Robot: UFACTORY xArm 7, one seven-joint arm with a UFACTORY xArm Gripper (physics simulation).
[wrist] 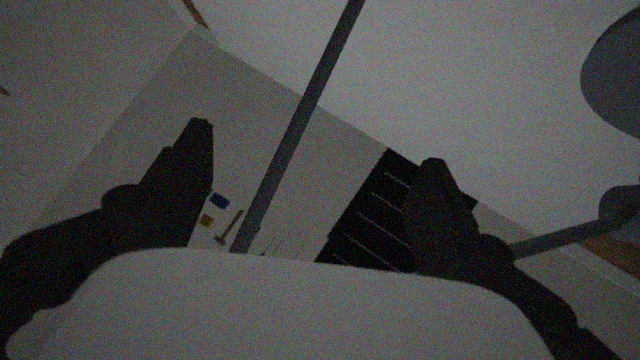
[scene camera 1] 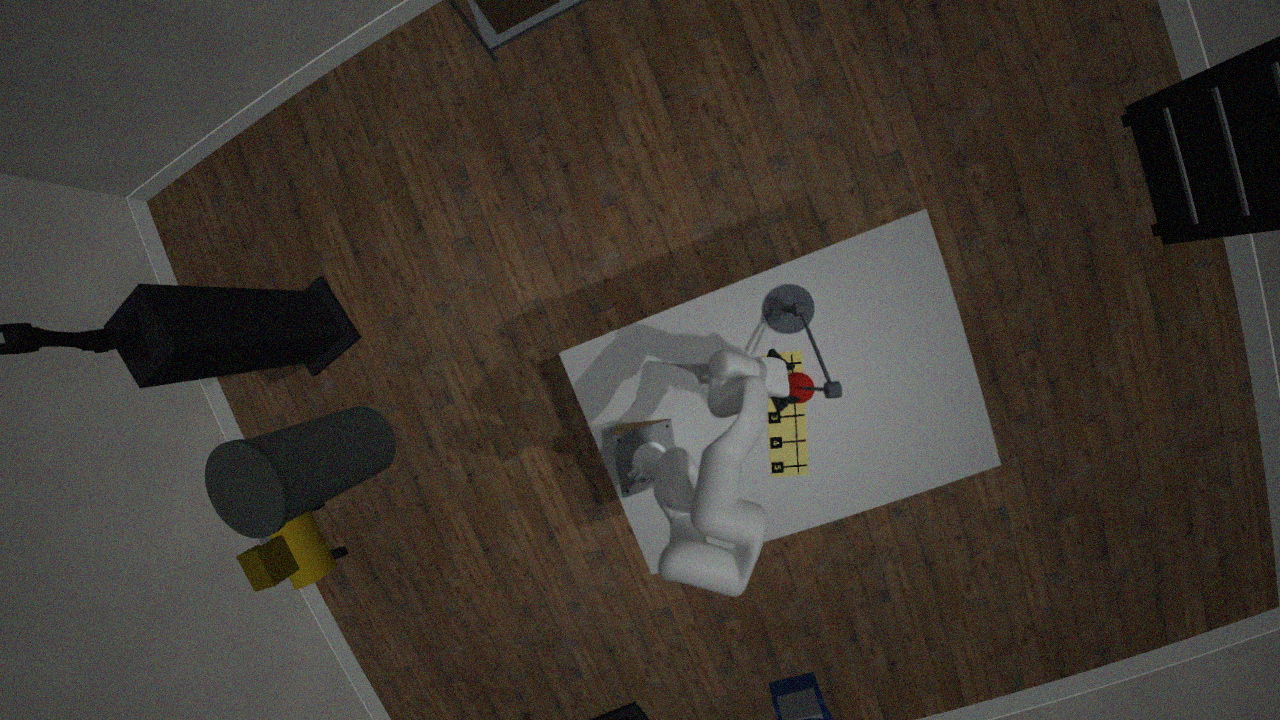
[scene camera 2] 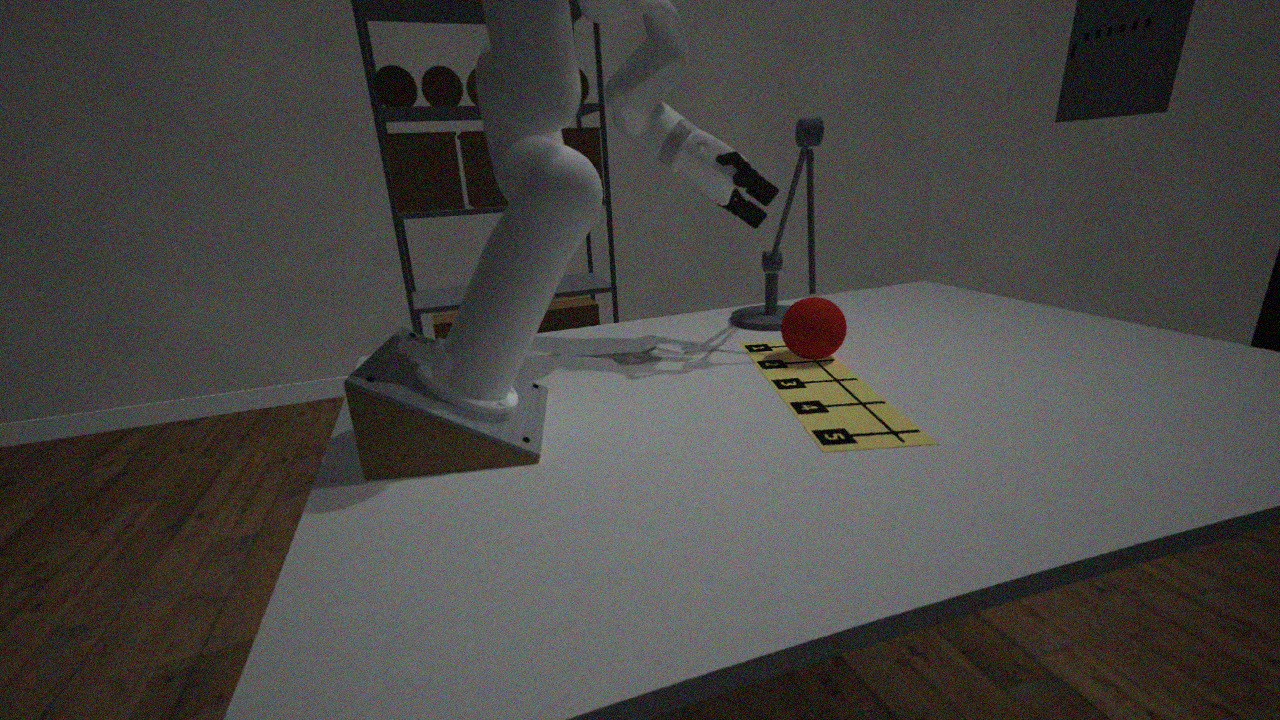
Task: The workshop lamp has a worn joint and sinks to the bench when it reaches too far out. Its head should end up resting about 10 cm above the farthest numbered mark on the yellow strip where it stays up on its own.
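Where they show: gripper, fingertip midpoint: [wrist: 315,167] [scene camera 1: 793,383] [scene camera 2: 767,210]; arm's base, link origin: [scene camera 1: 649,459] [scene camera 2: 468,388].
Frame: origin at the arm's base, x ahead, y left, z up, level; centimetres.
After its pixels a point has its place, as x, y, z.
Note:
The lamp's round grey base [scene camera 1: 776,293] {64.7, 24.3, -4.9} [scene camera 2: 744,317] {59.8, 19.1, -4.9} stands beside the mark 1 end of the yellow strip [scene camera 1: 787,454] {40.2, -25.0, -6.2} [scene camera 2: 836,419] {38.9, -24.0, -6.1}. Its thin arms rise to a raised elbow joint [scene camera 1: 833,389] {56.4, 0.8, 30.3} [scene camera 2: 809,131] {55.2, -1.4, 28.4}. The red ball head [scene camera 1: 802,386] {54.8, -3.6, 3.6} [scene camera 2: 813,327] {50.7, -8.2, 0.4} hangs low near mark 2; I cannot tell whether it touches the strip. Mark 5 [scene camera 1: 776,467] {34.6, -27.1, -6.0} [scene camera 2: 834,437] {34.8, -27.5, -6.1} is at the strip's other end. My gripper [scene camera 1: 787,383] {51.0, 2.8, 17.2} [scene camera 2: 766,207] {51.0, 2.8, 17.2} [wrist: 315,167] {51.0, 2.8, 17.2} is open, above and beside the head. In the wrist view a grey lamp rod [wrist: 301,120] {55.1, -1.9, 14.4} crosses between the spread fingers. The head does not show there.
My arm's wedge base [scene camera 2: 447,447] {-5.1, -8.8, -3.1} stands on the white bench [scene camera 1: 913,358] {91.7, -18.3, -6.2} [scene camera 2: 581,555] {0.6, -31.0, -6.2}. A shelf rack [scene camera 2: 391,179] is against the wall behind. A black drawer cabinet [scene camera 1: 1208,188] [wrist: 362,225] stands off the bench. A grey cylinder [scene camera 1: 331,456] is on the floor.

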